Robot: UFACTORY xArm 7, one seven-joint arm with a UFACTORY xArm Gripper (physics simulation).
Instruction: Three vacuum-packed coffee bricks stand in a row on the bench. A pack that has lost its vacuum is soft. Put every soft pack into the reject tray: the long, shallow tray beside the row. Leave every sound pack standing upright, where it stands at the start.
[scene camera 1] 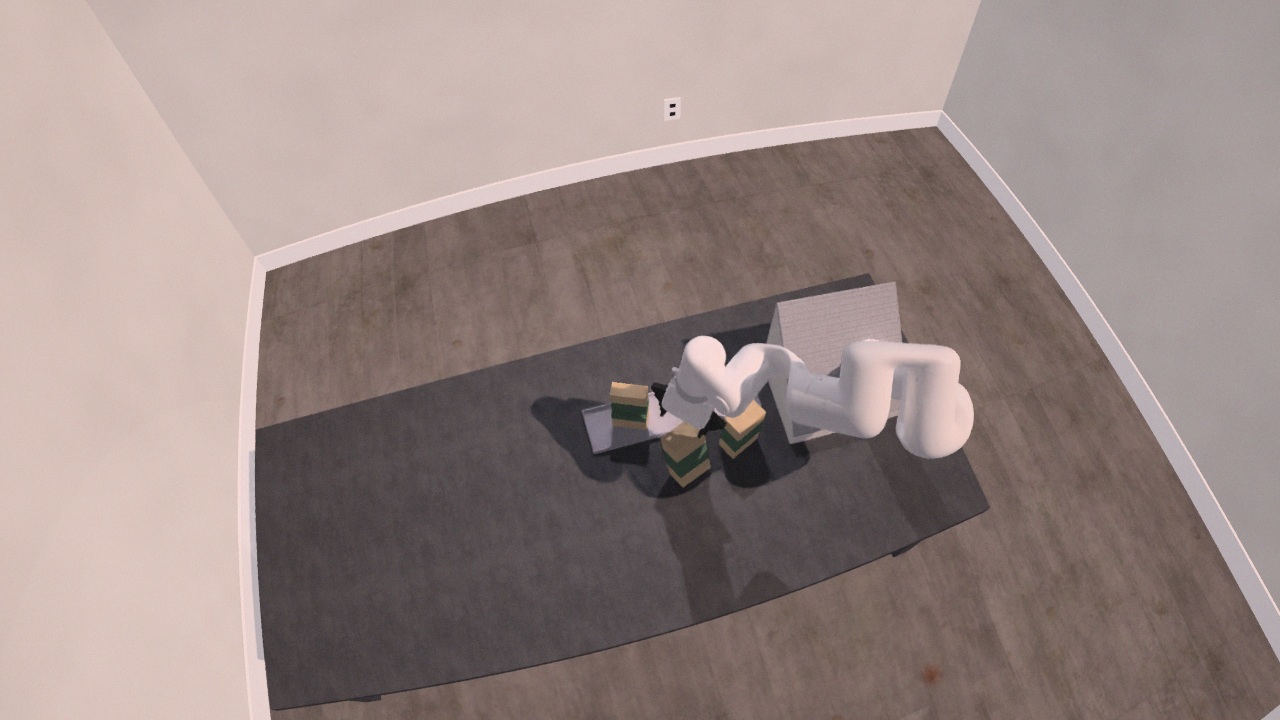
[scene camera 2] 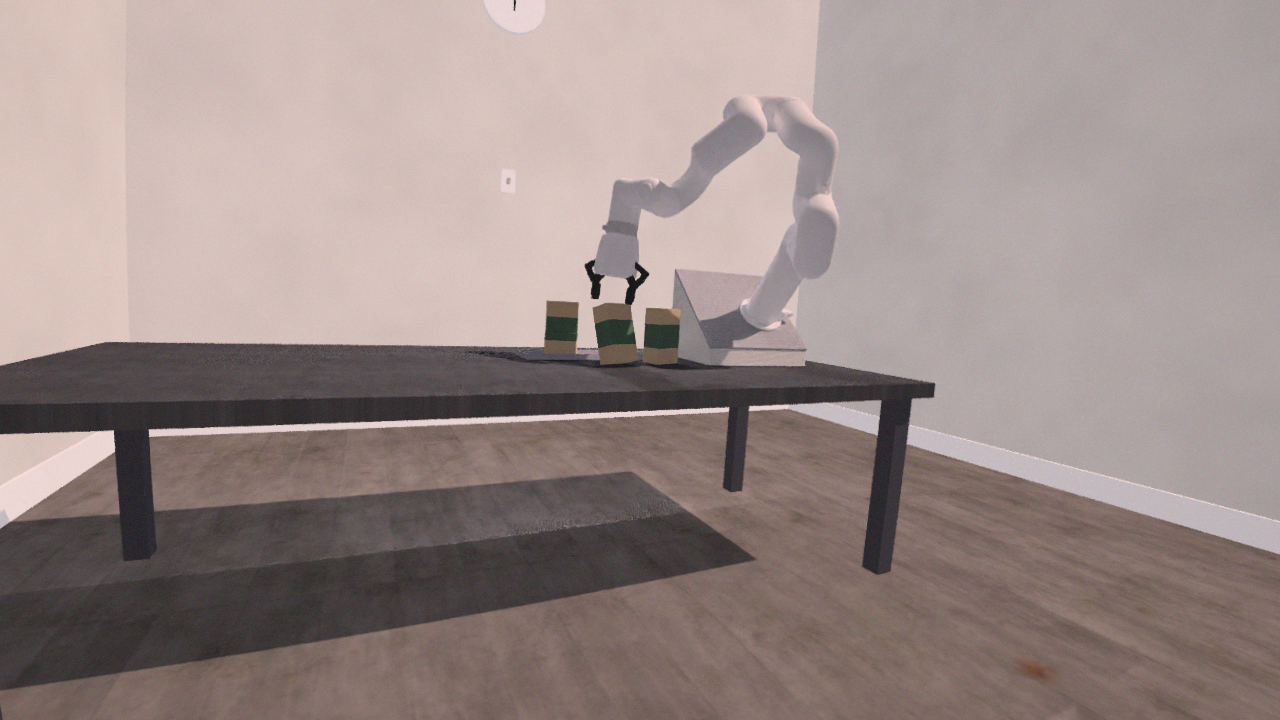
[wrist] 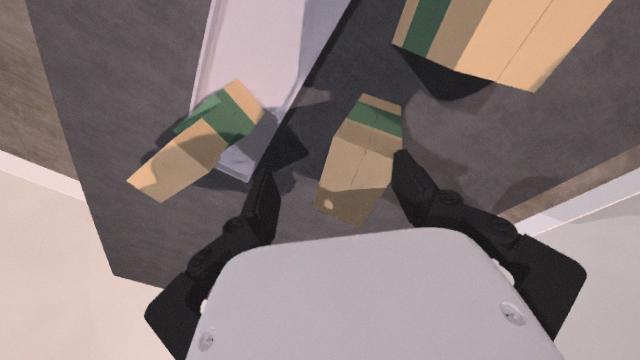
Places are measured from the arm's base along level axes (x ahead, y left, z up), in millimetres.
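Pixels of known places: gripper, between the fingertips: [scene camera 1: 683, 422] [scene camera 2: 611, 301] [wrist: 332, 176]; arm's base, origin of its link: [scene camera 2: 759, 315].
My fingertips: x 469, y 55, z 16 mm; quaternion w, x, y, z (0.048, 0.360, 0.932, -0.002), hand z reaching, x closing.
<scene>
For each thing: its top centre in the pictures, then the offset to it from my fingertips. Level surfaces: height alone.
- tan pack with a green band, centre of its top: [wrist: 203, 142] [scene camera 1: 629, 403] [scene camera 2: 561, 324] 100 mm right, 99 mm ahead, 67 mm down
- long pale tray, centre of its top: [wrist: 262, 44] [scene camera 1: 672, 408] [scene camera 2: 597, 352] 103 mm right, 2 mm back, 136 mm down
- second pack, centre of its top: [wrist: 372, 200] [scene camera 1: 687, 439] [scene camera 2: 617, 303] 42 mm left, 1 mm back, 2 mm down
- third pack, centre of its top: [scene camera 1: 745, 415] [scene camera 2: 663, 308] 8 mm left, 137 mm back, 10 mm down
- dark bench, height of its surface: 150 mm down
A tan pack with a green band [scene camera 1: 629, 410] [scene camera 2: 561, 327] [wrist: 227, 117] stands in the long pale tray [scene camera 1: 601, 435] [scene camera 2: 528, 356] [wrist: 255, 50]. A second pack [scene camera 1: 687, 459] [scene camera 2: 615, 334] [wrist: 357, 162] is on the bench beside the tray; it leans left in the scene camera 2 view. A third pack [scene camera 1: 742, 431] [scene camera 2: 662, 335] [wrist: 495, 37] stands upright nearest the robot base. My gripper [scene camera 1: 686, 410] [scene camera 2: 613, 297] [wrist: 332, 176] is open and empty, at the leaning pack's top. One finger is close against that top's right edge; whether they touch is unclear.
The sloped grey block [scene camera 1: 836, 322] [scene camera 2: 733, 313] under the arm stands right of the third pack. The dark bench [scene camera 1: 447, 537] [scene camera 2: 358, 380] [wrist: 85, 100] carries everything. The arm partly hides the tray and the third pack in the scene camera 1 view.
</scene>
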